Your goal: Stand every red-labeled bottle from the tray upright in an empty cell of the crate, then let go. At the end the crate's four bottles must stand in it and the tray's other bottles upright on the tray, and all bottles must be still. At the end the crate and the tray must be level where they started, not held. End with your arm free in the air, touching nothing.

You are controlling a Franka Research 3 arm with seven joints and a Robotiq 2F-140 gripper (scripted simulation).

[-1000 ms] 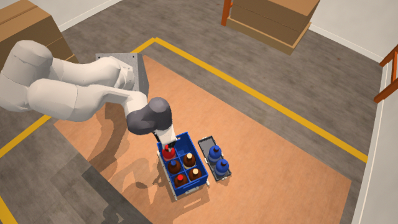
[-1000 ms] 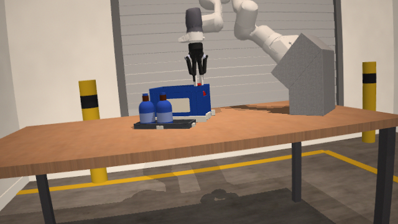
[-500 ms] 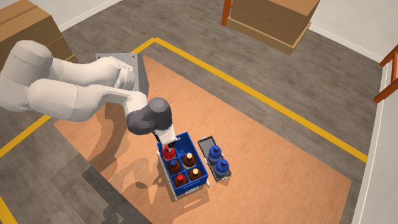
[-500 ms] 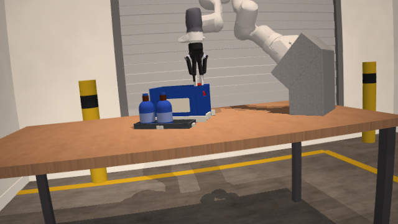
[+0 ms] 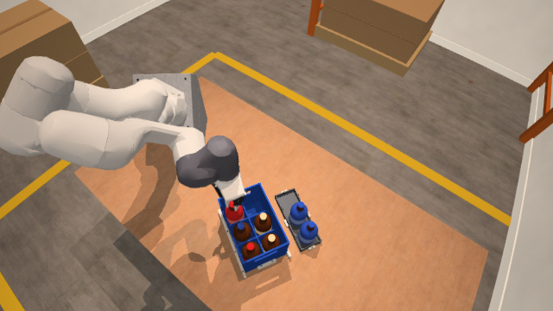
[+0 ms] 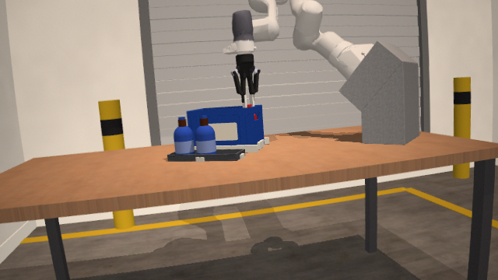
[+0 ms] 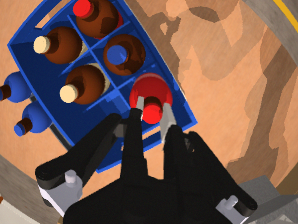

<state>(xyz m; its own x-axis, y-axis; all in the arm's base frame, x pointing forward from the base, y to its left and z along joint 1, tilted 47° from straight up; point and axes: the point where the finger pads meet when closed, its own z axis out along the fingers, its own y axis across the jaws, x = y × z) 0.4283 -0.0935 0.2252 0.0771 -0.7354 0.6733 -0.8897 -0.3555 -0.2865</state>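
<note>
My hand is 90 mm above the red-labeled bottle. The rest, counted from my hand: tray: 240 mm ahead, 180 mm below, 130 mm to the left; then blue crate: 110 mm below, 100 mm ahead, 20 mm to the right.
</note>
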